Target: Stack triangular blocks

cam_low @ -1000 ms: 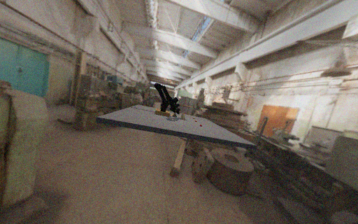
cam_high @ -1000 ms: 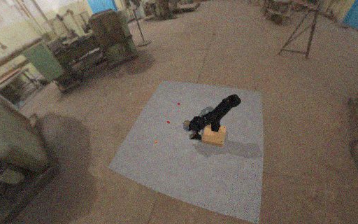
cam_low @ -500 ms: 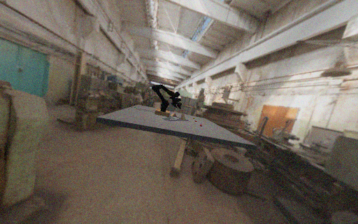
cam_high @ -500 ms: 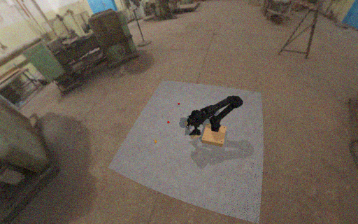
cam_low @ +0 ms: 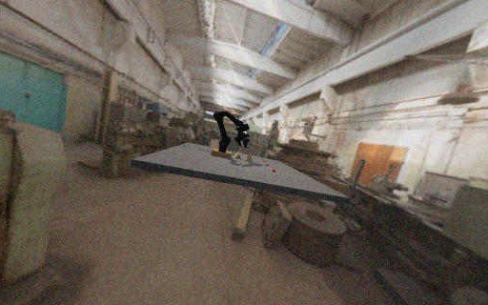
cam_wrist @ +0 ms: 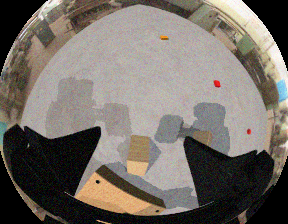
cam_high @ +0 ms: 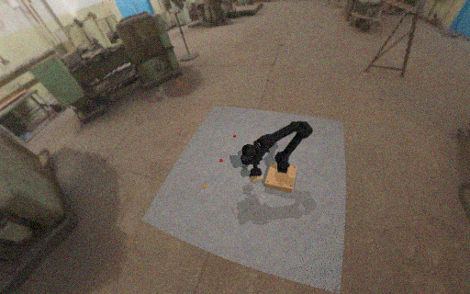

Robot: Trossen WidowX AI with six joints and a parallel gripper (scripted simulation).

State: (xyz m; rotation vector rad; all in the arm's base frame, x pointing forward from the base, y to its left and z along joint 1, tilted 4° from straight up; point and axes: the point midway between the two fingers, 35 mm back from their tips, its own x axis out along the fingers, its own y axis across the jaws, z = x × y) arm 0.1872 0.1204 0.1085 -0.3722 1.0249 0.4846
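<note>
Right now the tan triangular block is 10 cm below my gripper tip, 4 cm behind it and 3 cm to the right of it. Round my gripper tip: orange marker 30 cm ahead, 14 cm to the left, 12 cm below.
</note>
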